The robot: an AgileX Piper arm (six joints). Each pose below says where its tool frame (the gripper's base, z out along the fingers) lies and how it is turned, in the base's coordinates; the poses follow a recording.
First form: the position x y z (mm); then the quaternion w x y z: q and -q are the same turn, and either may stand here.
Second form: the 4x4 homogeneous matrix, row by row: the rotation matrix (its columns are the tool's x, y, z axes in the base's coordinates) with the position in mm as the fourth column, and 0 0 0 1 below. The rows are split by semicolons. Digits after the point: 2 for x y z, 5 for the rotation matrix.
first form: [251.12 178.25 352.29 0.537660 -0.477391 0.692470 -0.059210]
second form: 0.03396 -0.59749 0.80116 251.12; -0.72483 0.53718 0.43135 178.25; -0.68809 -0.59535 -0.41483 352.29; 0 0 0 1
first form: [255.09 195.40 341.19 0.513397 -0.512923 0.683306 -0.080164]
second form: 0.05333 -0.61865 0.78385 255.09; -0.78328 0.46097 0.41711 195.40; -0.61938 -0.63622 -0.45999 341.19; 0 0 0 1
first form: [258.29 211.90 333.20 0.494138 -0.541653 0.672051 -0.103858]
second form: 0.07512 -0.62540 0.77668 258.29; -0.83068 0.39165 0.39571 211.90; -0.55166 -0.67490 -0.49008 333.20; 0 0 0 1
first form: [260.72 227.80 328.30 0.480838 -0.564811 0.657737 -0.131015]
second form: 0.10043 -0.61700 0.78053 260.72; -0.86899 0.32765 0.37082 227.80; -0.48453 -0.71551 -0.50326 328.30; 0 0 0 1
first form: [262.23 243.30 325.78 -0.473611 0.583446 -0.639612 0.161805]
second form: 0.12943 -0.59309 0.79466 262.23; -0.89962 0.26682 0.34567 243.30; -0.41705 -0.75964 -0.49902 325.78; 0 0 0 1
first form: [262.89 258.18 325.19 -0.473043 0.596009 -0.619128 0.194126]
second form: 0.15799 -0.55435 0.81715 262.89; -0.92167 0.21418 0.32350 258.18; -0.35435 -0.80425 -0.47709 325.19; 0 0 0 1
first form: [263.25 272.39 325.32 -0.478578 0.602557 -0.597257 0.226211]
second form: 0.18422 -0.50324 0.84428 263.25; -0.93628 0.17151 0.30653 272.39; -0.29906 -0.84695 -0.43958 325.32; 0 0 0 1
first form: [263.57 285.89 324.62 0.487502 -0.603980 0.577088 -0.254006]
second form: 0.20490 -0.44944 0.86949 263.57; -0.94476 0.14138 0.29572 285.89; -0.25583 -0.88205 -0.39565 324.62; 0 0 0 1
